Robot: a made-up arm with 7 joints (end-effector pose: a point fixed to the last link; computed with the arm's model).
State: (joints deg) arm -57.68 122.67 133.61 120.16 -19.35 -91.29 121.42
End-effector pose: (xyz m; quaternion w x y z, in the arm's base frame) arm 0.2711 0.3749 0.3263 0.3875 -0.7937 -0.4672 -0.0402
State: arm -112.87 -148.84 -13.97 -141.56 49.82 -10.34 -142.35
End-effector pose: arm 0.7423 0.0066 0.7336 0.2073 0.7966 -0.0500 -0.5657
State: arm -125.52 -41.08 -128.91 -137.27 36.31 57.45 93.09
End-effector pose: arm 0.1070 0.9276 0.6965 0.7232 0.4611 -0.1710 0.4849
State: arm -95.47 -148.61 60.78 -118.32 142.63 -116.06 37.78
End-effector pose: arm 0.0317 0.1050 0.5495 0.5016 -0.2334 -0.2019 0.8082
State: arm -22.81 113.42 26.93 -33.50 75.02 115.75 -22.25
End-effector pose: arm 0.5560 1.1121 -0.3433 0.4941 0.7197 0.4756 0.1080
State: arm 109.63 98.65 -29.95 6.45 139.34 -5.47 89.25
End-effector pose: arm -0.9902 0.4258 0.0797 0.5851 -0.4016 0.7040 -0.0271
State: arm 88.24 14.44 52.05 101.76 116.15 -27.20 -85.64
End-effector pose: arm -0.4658 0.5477 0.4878 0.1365 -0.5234 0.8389 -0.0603
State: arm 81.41 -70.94 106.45 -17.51 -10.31 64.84 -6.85
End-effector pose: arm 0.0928 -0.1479 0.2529 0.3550 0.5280 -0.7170 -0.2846
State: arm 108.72 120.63 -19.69 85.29 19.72 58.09 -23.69
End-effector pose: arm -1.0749 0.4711 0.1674 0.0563 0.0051 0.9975 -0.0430
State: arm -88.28 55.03 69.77 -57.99 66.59 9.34 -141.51
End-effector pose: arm 0.1448 0.9162 -0.1746 0.2805 0.0474 -0.4515 0.8457
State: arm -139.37 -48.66 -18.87 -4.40 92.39 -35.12 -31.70
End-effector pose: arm 0.7164 0.2092 0.5715 0.2733 0.8301 0.1503 -0.4622
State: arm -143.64 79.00 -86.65 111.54 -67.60 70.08 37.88
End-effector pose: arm 0.2539 -0.1297 0.8384 0.1733 0.5837 -0.5163 -0.6022
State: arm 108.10 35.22 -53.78 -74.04 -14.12 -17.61 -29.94
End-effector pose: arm -0.8872 0.2651 0.2319 0.7043 -0.5822 0.1715 -0.3682
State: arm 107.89 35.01 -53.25 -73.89 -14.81 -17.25 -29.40
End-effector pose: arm -0.8894 0.2668 0.2336 0.6995 -0.5818 0.1720 -0.3776
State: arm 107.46 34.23 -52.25 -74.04 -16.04 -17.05 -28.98
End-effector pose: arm -0.8931 0.2712 0.2365 0.6915 -0.5814 0.1745 -0.3915
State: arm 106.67 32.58 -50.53 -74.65 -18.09 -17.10 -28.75
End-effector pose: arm -0.8987 0.2794 0.2412 0.6784 -0.5811 0.1804 -0.4117
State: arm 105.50 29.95 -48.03 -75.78 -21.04 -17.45 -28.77
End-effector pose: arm -0.9057 0.2909 0.2486 0.6595 -0.5813 0.1906 -0.4369
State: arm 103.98 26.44 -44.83 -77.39 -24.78 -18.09 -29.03
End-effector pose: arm -0.9126 0.3038 0.2591 0.6350 -0.5826 0.2053 -0.4638
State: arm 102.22 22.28 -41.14 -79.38 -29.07 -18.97 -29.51
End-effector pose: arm -0.9181 0.3152 0.2729 0.6066 -0.5858 0.2240 -0.4885
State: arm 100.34 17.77 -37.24 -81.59 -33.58 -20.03 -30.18
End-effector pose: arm -0.9210 0.3222 0.2888 0.5770 -0.5911 0.2453 -0.5074
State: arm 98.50 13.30 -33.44 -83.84 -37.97 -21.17 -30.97
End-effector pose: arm -0.9212 0.3235 0.3053 0.5490 -0.5985 0.2667 -0.5189
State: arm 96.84 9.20 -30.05 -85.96 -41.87 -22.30 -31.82
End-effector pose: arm -0.9190 0.3194 0.3201 0.5252 -0.6068 0.2862 -0.5235
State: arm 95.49 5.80 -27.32 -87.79 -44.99 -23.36 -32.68
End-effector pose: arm -0.9156 0.3122 0.3318 0.5074 -0.6148 0.3023 -0.5227
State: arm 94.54 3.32 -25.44 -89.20 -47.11 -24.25 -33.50
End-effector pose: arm -0.9123 0.3048 0.3392 0.4964 -0.6210 0.3142 -0.5189
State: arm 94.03 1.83 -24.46 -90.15 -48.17 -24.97 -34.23
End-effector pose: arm -0.9098 0.2995 0.3428 0.4919 -0.6247 0.3222 -0.5138
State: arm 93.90 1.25 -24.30 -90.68 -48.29 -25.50 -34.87
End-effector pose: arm -0.9086 0.2973 0.3428 0.4929 -0.6255 0.3266 -0.5090
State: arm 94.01 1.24 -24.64 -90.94 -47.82 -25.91 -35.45
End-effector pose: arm -0.9083 0.2973 0.3408 0.4973 -0.6247 0.3289 -0.5043
